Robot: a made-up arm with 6 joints. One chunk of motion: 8 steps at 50 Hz.
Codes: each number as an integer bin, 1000 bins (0 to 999) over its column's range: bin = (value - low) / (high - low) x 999, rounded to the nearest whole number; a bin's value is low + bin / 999 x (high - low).
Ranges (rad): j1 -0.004..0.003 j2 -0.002..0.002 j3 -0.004..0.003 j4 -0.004..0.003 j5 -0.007..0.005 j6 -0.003..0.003
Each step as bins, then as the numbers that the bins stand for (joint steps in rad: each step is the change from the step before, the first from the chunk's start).
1 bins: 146 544 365 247 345 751
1 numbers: -0.00298 0.00018 -0.00144 -0.00227 -0.00286 0.00151
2 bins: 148 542 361 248 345 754
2 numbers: -0.00296 0.00017 -0.00147 -0.00226 -0.00286 0.00153
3 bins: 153 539 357 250 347 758
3 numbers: -0.00293 0.00016 -0.00150 -0.00225 -0.00283 0.00155
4 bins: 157 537 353 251 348 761
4 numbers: -0.00290 0.00015 -0.00153 -0.00224 -0.00282 0.00157
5 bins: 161 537 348 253 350 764
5 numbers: -0.00287 0.00015 -0.00156 -0.00223 -0.00280 0.00159
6 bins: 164 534 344 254 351 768
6 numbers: -0.00285 0.00014 -0.00159 -0.00222 -0.00278 0.00161
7 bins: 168 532 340 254 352 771
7 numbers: -0.00282 0.00013 -0.00162 -0.00222 -0.00277 0.00163
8 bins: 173 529 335 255 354 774
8 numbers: -0.00279 0.00012 -0.00165 -0.00221 -0.00275 0.00165
